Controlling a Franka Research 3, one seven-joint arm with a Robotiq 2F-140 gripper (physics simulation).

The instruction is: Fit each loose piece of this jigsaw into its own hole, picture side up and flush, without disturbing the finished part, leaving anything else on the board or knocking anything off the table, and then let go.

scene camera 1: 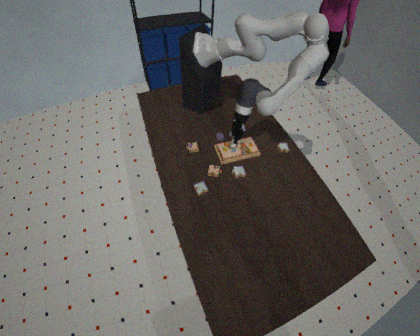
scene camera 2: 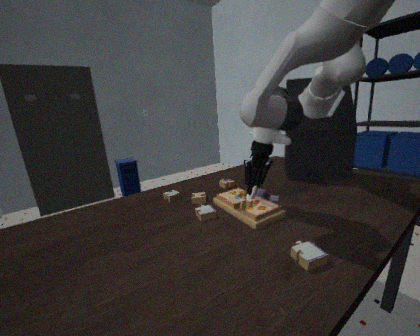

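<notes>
The jigsaw board (scene camera 1: 241,159) (scene camera 2: 234,214) lies on the table with coloured picture parts in it; its holes are too small to make out. My gripper (scene camera 1: 234,143) (scene camera 2: 253,193) is shut and empty, pointing down with its pale fingertips at the board's top. Two loose pieces show coloured tops: one (scene camera 1: 192,147) (scene camera 2: 227,183) and another (scene camera 1: 214,171) (scene camera 2: 198,198). Three show pale, whitish tops: one near the board (scene camera 1: 239,172) (scene camera 2: 205,213), one farther out (scene camera 1: 201,188) (scene camera 2: 171,195), and one on the board's other side (scene camera 1: 283,147) (scene camera 2: 309,254).
A small purple object (scene camera 1: 220,136) (scene camera 2: 261,192) stands close behind the board, and a small grey block (scene camera 2: 274,198) lies near it. A tall black box (scene camera 1: 201,80) (scene camera 2: 320,145) stands at the table's far end. A person (scene camera 1: 336,30) stands beyond the table in scene camera 1.
</notes>
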